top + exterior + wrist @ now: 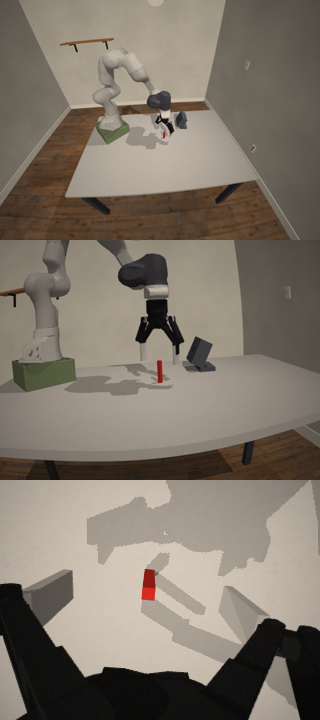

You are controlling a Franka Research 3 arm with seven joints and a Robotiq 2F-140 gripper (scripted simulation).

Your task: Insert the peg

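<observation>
Now: the red peg 40 mm below my hand.
</observation>
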